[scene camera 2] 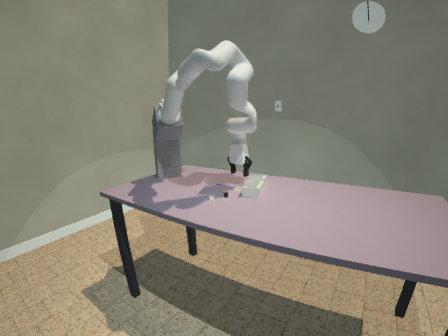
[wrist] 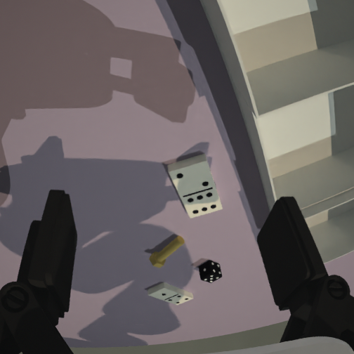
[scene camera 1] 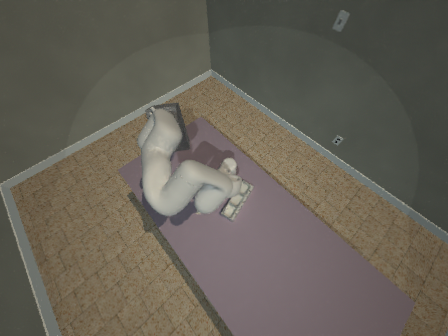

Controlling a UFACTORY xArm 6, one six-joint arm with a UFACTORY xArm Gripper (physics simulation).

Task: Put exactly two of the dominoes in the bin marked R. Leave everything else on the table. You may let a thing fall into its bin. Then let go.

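Seen in the pictures: gripper, between the fingertips: (scene camera 2: 239, 174); arm's base, origin of its link: (scene camera 2: 169, 114).
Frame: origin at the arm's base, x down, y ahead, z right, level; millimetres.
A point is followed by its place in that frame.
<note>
My gripper (scene camera 2: 240, 173) {z -15, x 325, y 404 mm} (wrist: 173, 216) is open and empty, above the table beside the bin unit; the arm hides it in scene camera 1. A white domino (wrist: 195, 187) (scene camera 2: 237, 188) {z 37, x 384, y 408 mm} lies face up between the fingers' lines in the wrist view, well below them, close to the bin unit's side. A second domino (wrist: 170, 293) (scene camera 2: 211, 197) {z 202, x 382, y 336 mm} lies flat, lower in the wrist view. The pale bin unit (scene camera 1: 243, 204) {z 12, x 353, y 537 mm} (scene camera 2: 252, 191) {z 129, x 361, y 511 mm} (wrist: 256, 150) has several compartments, partly showing at the right of the wrist view. The letter R cannot be read in these views.
A yellow bolt-like piece (wrist: 167, 251) and a black die (wrist: 210, 271) (scene camera 2: 226, 195) {z 158, x 382, y 393 mm} lie between the two dominoes. The bin unit's raised wall stands close to the right finger in the wrist view. The arm's shadow covers part of the purple table (scene camera 1: 300, 260) {z 80, x 391, y 954 mm} (scene camera 2: 350, 220) {z 287, x 391, y 940 mm}.
</note>
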